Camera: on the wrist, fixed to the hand. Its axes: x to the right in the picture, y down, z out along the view.
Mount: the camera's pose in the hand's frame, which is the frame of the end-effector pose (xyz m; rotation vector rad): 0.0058 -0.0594 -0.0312 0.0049 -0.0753 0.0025
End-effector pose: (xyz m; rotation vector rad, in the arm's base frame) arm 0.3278 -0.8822 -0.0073 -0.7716 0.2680 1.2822
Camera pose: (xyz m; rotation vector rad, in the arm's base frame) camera 0.3918 -0.9028 -0.0116 -0.7174 0.2114 1.3096
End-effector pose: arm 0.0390 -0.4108 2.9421 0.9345 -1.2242 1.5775
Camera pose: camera 0.0926 -0.3732 2.9578 1.0038 -1.2745 1.5601
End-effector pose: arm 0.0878 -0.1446 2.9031 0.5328 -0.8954 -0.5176
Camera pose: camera 0.1051 -0.1863 2.8531 0.5193 -0.9692 -0.5361
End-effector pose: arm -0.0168 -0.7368 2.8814 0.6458 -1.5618 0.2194
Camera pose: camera 0.0409 -0.7711 2.8762 0.6625 -1.6348 0.2028
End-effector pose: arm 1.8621 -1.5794 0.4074 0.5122 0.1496 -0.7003
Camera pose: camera 1.8291 -1.6057 0.3549 0.4899 0.0767 -0.7166
